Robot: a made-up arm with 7 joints. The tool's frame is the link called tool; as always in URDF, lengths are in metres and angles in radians. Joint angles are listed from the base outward.
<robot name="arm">
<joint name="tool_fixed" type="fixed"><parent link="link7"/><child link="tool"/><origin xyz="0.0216 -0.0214 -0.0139" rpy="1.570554 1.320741 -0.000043"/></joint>
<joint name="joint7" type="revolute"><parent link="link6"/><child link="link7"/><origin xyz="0.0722 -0.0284 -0.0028" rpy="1.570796 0 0"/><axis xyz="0 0 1"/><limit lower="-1.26" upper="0.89"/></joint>
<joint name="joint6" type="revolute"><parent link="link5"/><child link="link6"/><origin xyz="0.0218 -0.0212 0.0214" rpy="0 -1.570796 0"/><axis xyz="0 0 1"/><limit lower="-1.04" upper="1.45"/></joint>
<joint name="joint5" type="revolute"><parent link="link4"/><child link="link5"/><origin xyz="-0.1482 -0.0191 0.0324" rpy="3.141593 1.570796 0"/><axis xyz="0 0 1"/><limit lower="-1.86" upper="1"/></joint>
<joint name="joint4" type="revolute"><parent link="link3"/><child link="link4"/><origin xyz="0.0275 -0.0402 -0.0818" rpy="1.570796 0 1.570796"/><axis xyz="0 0 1"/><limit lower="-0.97" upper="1.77"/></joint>
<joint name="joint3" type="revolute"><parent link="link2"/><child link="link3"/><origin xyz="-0.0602 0.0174 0.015" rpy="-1.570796 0 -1.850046"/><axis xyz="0 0 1"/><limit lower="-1.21" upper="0.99"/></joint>
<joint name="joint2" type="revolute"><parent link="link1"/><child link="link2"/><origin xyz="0.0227 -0.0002 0.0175" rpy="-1.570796 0 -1.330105"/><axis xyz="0 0 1"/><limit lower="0.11" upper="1.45"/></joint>
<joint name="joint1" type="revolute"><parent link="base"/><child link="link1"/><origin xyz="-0.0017 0.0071 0.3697" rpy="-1.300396 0.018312 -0.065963"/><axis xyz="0 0 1"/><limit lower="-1.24" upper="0.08"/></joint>
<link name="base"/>
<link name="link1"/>
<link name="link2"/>
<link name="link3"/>
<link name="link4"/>
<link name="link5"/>
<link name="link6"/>
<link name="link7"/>
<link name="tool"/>
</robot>
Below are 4 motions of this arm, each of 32 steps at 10 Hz.
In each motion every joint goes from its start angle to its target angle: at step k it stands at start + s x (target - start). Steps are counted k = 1, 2, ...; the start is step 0. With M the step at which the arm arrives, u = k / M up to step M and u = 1 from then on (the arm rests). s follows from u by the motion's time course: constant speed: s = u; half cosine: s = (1 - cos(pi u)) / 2; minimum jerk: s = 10 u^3 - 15 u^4 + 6 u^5.
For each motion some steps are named. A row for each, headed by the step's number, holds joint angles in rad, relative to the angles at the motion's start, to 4 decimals.
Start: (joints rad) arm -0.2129 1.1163 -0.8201 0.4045 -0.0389 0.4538 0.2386
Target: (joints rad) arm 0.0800 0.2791 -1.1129 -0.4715 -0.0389 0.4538 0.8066
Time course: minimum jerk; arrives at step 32
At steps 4, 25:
4: 0.0047 -0.0134 -0.0047 -0.0141 0.0000 0.0000 0.0091
25: 0.2714 -0.7758 -0.2713 -0.8118 0.0000 0.0000 0.5263

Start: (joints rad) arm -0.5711 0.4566 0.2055 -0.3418 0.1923 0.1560 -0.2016
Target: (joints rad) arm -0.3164 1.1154 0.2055 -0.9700 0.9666 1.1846 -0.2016
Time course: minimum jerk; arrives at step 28
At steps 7, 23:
7: 0.0264 0.0682 0.0000 -0.0650 0.0802 0.1065 0.0000
23: 0.2438 0.6306 0.0000 -0.6013 0.7412 0.9846 0.0000

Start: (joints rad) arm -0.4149 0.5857 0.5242 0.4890 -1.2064 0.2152 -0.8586
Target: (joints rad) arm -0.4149 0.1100 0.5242 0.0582 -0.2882 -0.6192 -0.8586
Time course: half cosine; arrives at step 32
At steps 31, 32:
31: 0.0000 -0.4746 0.0000 -0.4298 0.9160 -0.8324 0.0000
32: 0.0000 -0.4757 0.0000 -0.4308 0.9182 -0.8344 0.0000

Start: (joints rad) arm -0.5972 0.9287 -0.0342 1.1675 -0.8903 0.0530 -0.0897
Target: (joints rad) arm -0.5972 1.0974 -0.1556 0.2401 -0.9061 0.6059 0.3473
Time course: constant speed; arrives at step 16
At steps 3, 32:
3: 0.0000 0.0316 -0.0228 -0.1739 -0.0030 0.1037 0.0819
32: 0.0000 0.1687 -0.1214 -0.9274 -0.0158 0.5529 0.4370

